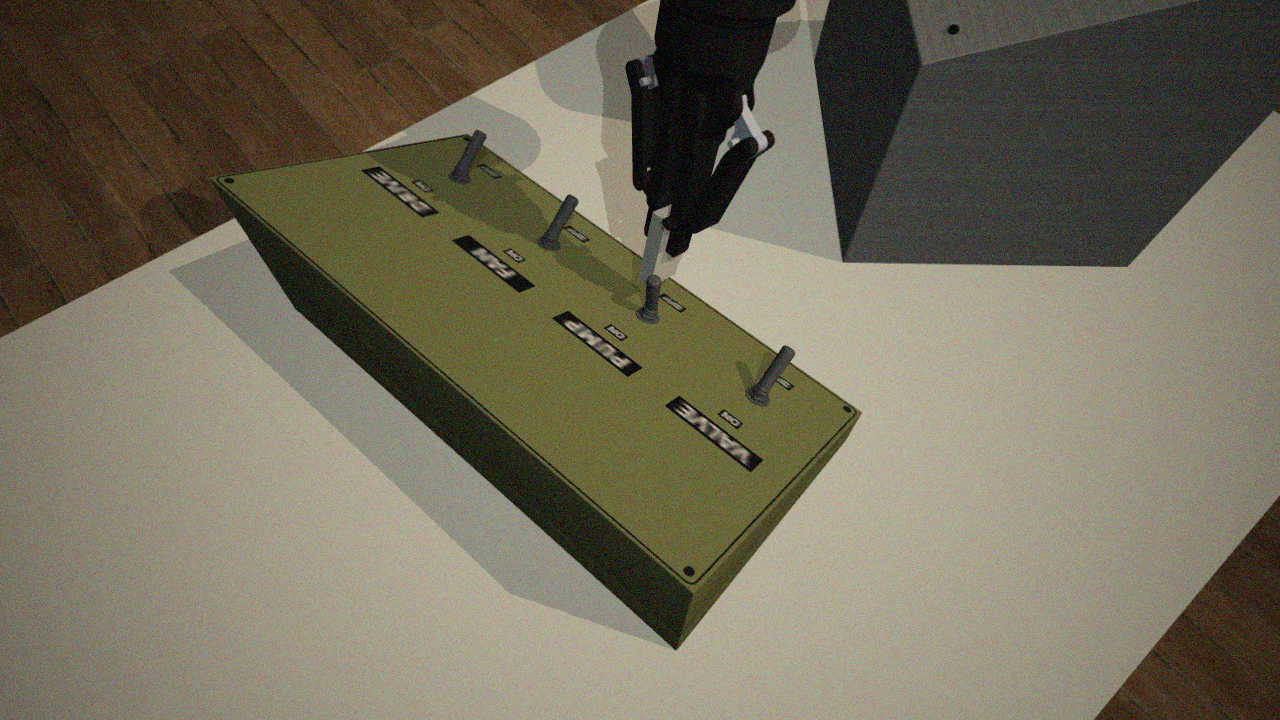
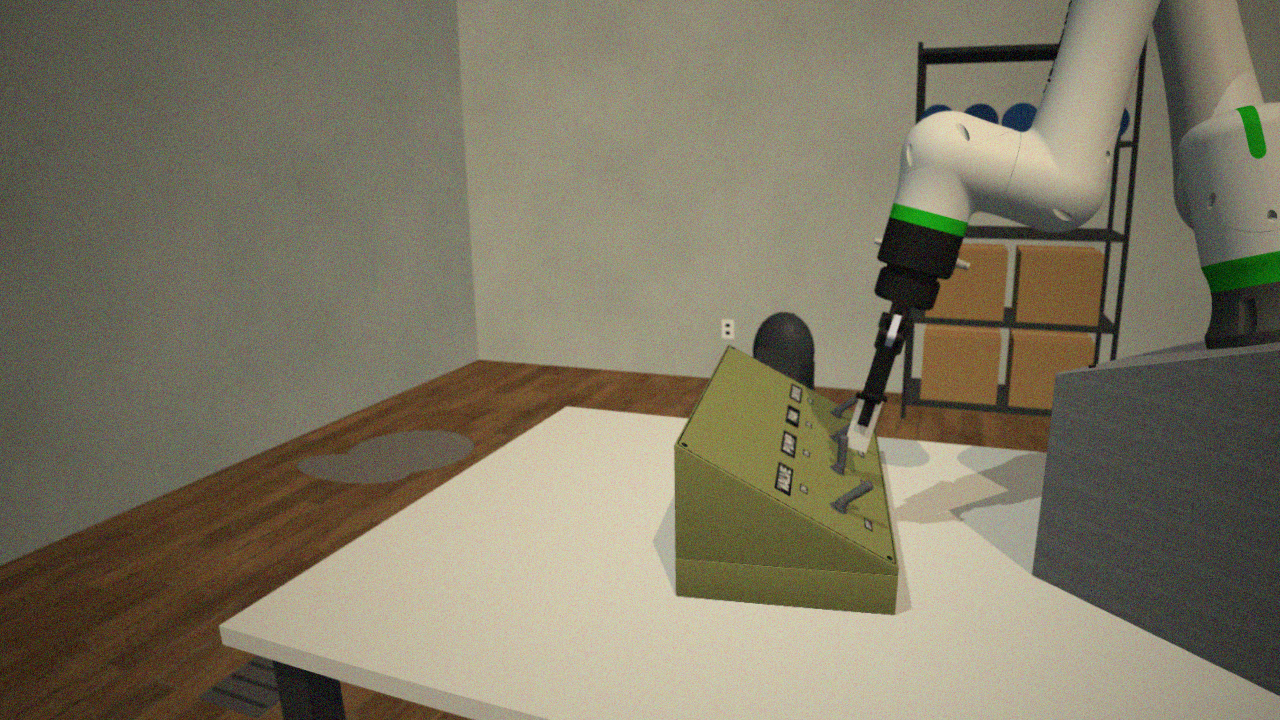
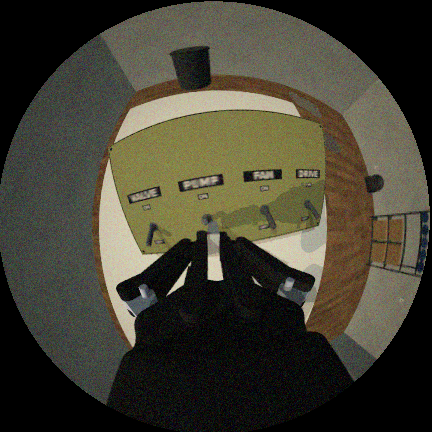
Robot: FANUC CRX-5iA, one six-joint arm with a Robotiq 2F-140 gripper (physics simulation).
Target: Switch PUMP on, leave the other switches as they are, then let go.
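Frame: origin at the arm's base, x ahead, y left, z up, level; centimetres.
Seen in the pictures: gripper, fingertip midpoint: (image 1: 656,275) (image 2: 855,448) (image 3: 212,229).
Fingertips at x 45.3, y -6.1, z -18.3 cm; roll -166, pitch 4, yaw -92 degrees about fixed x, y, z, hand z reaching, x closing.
Offsets run from my fingertips to a thing's top centre. Level surfaces: height alone.
The olive sloped panel (image 1: 429,295) (image 2: 742,528) (image 3: 220,142) carries a row of grey toggle levers. The PUMP lever {dx +1.5, dy +1.1, dz +2.0 cm} (image 1: 652,300) (image 2: 842,454) (image 3: 207,219) stands more upright than the others, about square to the panel face. The VALVE lever {dx -0.8, dy +12.9, dz +0.8 cm} (image 1: 772,373) (image 2: 853,497) (image 3: 151,234), FAN lever {dx +1.3, dy -11.0, dz +0.8 cm} (image 1: 560,221) (image 3: 269,217) and DRIVE lever {dx +2.3, dy -23.0, dz +0.8 cm} (image 1: 469,156) (image 3: 312,210) lean away from their ON labels. My gripper (image 1: 656,250) (image 2: 861,431) (image 3: 212,229) is shut and empty. Its pale tips are at the PUMP lever's top, on the side away from ON; they seem to touch it.
The panel stands on a white table {dz -12.4 cm} (image 1: 1002,447) (image 2: 501,555). A large grey pedestal (image 1: 1029,170) (image 2: 1163,474) rises beside it, behind the gripper. The FAN and VALVE levers flank the PUMP lever. A dark bin (image 3: 193,69) and a shelf rack (image 2: 920,89) stand beyond the table.
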